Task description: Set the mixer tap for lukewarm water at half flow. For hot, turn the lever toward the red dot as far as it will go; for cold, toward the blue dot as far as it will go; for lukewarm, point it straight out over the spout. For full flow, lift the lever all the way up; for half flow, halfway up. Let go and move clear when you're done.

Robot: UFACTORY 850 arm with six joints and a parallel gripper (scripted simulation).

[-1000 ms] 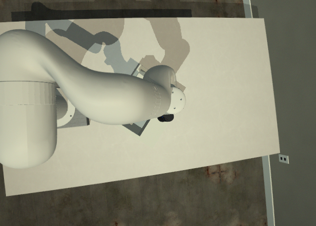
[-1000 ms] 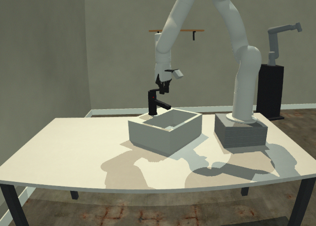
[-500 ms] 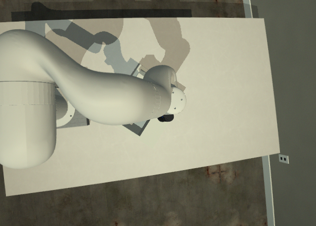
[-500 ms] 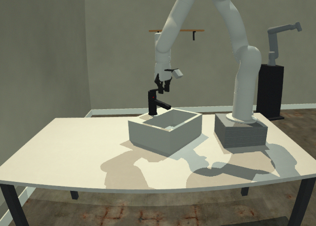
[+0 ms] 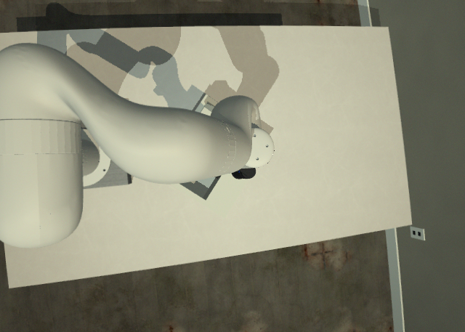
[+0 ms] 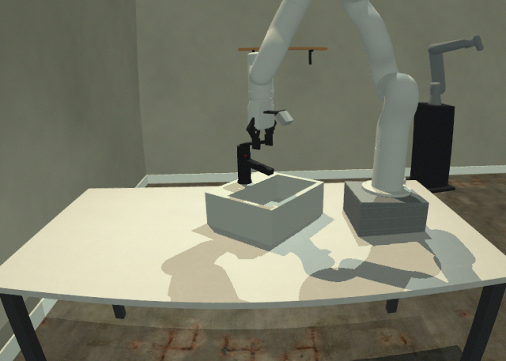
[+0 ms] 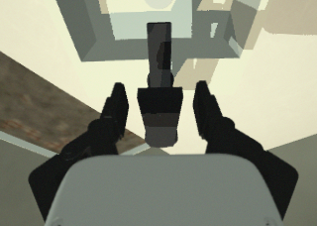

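The lever is 30 mm to the right of my hand and 20 mm ahead of it. Also, from my hand: grey sink basin 250 mm below, 20 mm to the left, 20 mm behind; black mixer tap 50 mm to the right, 50 mm below, 40 mm ahead.
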